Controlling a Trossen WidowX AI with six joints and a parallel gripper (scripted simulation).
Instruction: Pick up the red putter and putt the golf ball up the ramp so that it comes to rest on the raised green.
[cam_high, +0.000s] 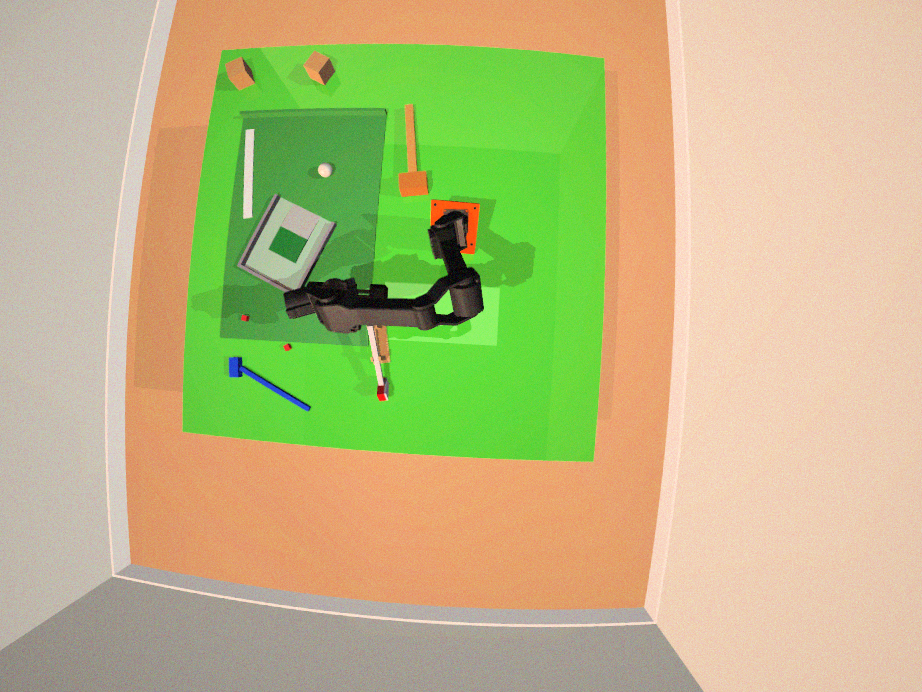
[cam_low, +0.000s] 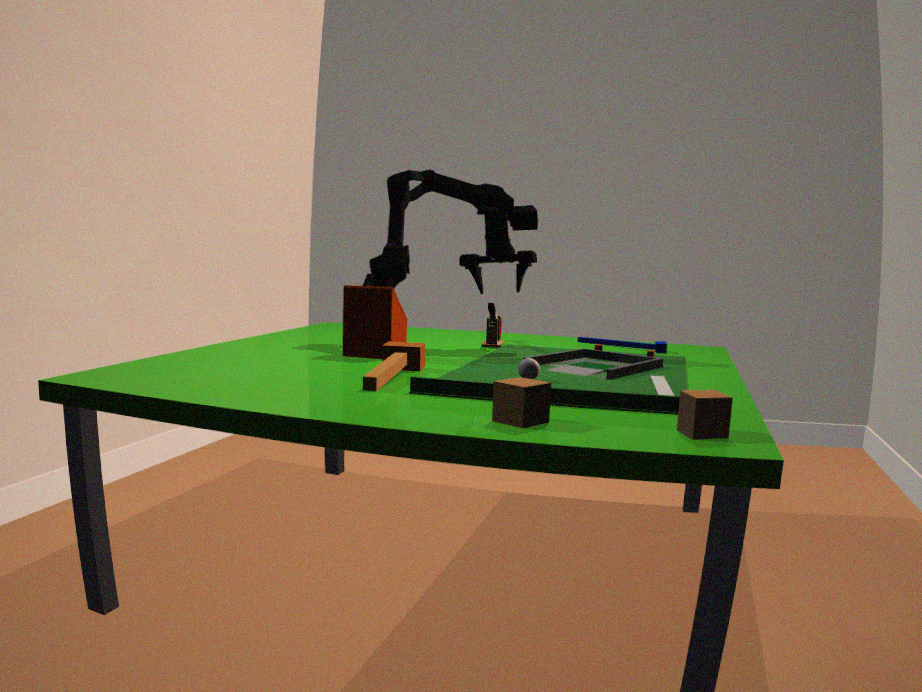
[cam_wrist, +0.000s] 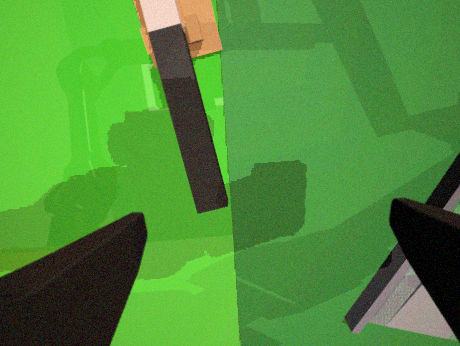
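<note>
Right now the wooden stand is 4 cm behind my gripper tip, 11 cm to the left of it and 11 cm below it. From my gripper tip the other things lie so: blue putter 31 cm ahead, 25 cm to the left, 13 cm below; then white strip 42 cm ahead, 42 cm to the right, 14 cm below; then white golf ball 15 cm ahead, 41 cm to the right, 12 cm below.
</note>
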